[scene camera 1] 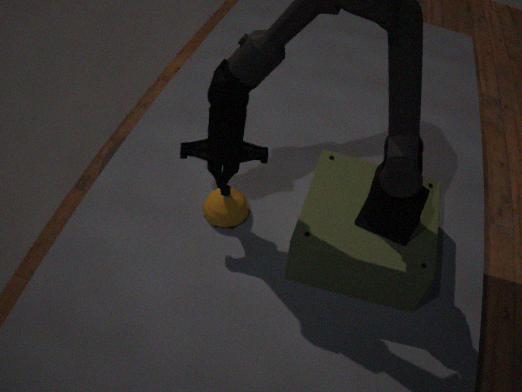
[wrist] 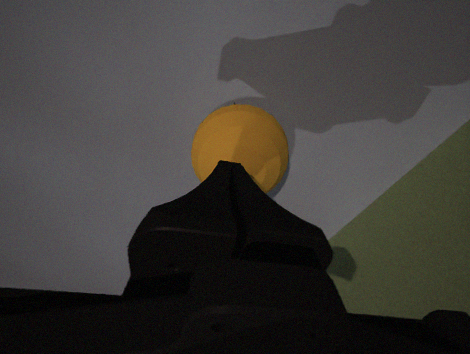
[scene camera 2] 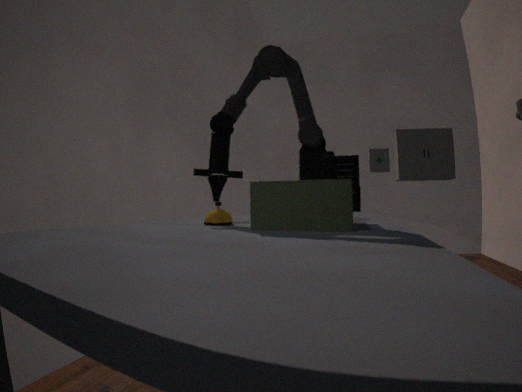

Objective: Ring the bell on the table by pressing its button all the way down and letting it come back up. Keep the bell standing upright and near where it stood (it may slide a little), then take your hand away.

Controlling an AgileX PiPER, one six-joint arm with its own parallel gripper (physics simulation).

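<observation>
A yellow dome bell (scene camera 1: 226,210) (scene camera 2: 218,217) (wrist: 240,135) stands upright on the grey table (scene camera 1: 150,280) (scene camera 2: 280,290). Its small black button (scene camera 1: 225,190) (scene camera 2: 218,204) sits on top of the dome; in scene camera 2 a short stretch of pale stem shows under it. My gripper (scene camera 1: 223,185) (scene camera 2: 217,200) (wrist: 227,176) is shut with nothing between its fingers and points down. Its fingertips are right at the top of the button and look to touch it. In the wrist view the fingertips hide the button and cover the near part of the dome.
A green block (scene camera 1: 345,200) (scene camera 2: 301,206) (wrist: 420,240) stands beside the bell, on the side of the arm's base. The arm's black base rests on or behind it. Dark shadows of the arm fall on the table. Grey boxes (scene camera 2: 425,154) hang on the wall.
</observation>
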